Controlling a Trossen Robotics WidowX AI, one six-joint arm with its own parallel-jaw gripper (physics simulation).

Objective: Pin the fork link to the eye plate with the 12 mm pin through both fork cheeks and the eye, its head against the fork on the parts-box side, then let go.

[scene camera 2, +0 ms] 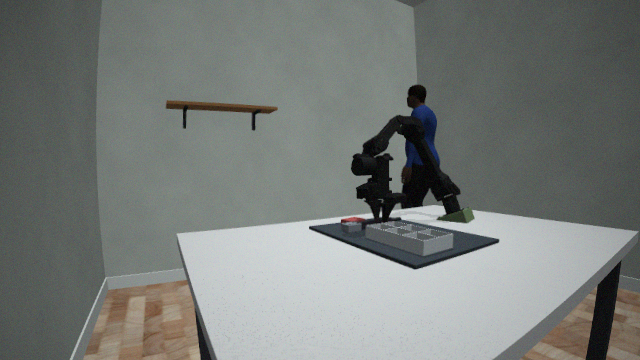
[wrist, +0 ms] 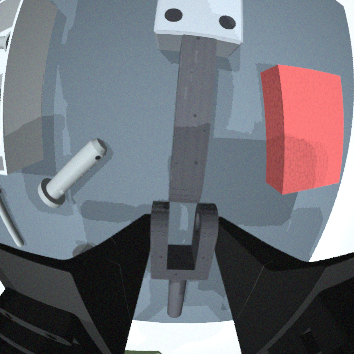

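Pixels of known places: gripper, fingertip midpoint: (scene camera 2: 380,222) (wrist: 182,222); arm's base, link origin: (scene camera 2: 453,212).
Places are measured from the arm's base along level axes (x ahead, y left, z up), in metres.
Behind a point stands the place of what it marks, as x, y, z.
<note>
My gripper (scene camera 2: 381,218) @[0.333, -0.099, -0.002] (wrist: 182,222) @[0.333, -0.099, -0.002] is shut on the dark fork link (wrist: 180,274) @[0.305, -0.095, 0.011], with one finger against each cheek. The cheeks point up the wrist view and the link's round stem points down. The dark eye plate (wrist: 193,100) runs from a white block (wrist: 199,19) @[0.433, -0.115, 0.008] (scene camera 2: 351,228) @[0.466, -0.101, -0.003] to the mouth of the fork. Its near end is level with the cheek tips; whether it reaches between them is hard to tell, and its eye is not visible. The pale grey headed pin (wrist: 75,170) @[0.369, -0.044, -0.002] lies tilted on the mat, left of the plate, its head toward the lower left.
The parts box (scene camera 2: 395,243) @[0.504, 0.088, -0.006] (wrist: 25,100) @[0.414, -0.017, 0.001] stands on the dark mat (scene camera 2: 470,243) @[0.346, 0.213, -0.016], at the left in the wrist view. A red block (scene camera 2: 352,220) @[0.402, -0.160, 0.005] (wrist: 312,130) @[0.380, -0.173, 0.005] is right of the eye plate. A thin rod (wrist: 11,220) @[0.331, 0.048, -0.012] lies at the left edge. A person (scene camera 2: 424,135) stands behind the table.
</note>
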